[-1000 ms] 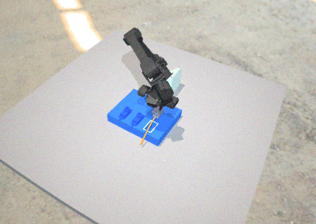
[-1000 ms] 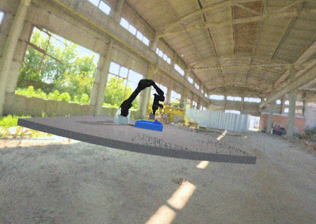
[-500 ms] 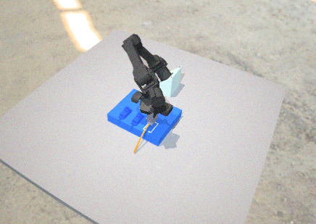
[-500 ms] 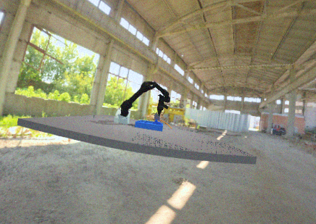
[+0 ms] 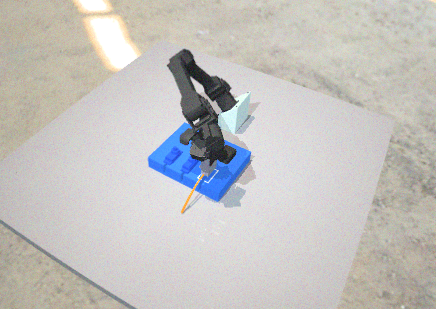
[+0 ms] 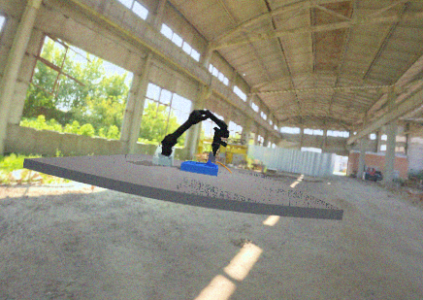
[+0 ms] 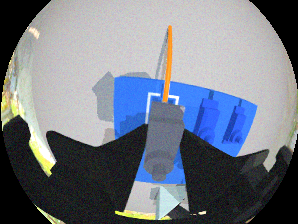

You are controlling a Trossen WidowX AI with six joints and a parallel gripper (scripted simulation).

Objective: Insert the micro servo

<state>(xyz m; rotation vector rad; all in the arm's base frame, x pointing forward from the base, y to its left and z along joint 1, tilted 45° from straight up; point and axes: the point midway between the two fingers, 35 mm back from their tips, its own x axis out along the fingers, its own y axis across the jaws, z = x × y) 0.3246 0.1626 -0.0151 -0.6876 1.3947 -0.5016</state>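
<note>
My gripper tip is 12 cm past the deck, 8 cm to the left of it and 9 cm above it.
</note>
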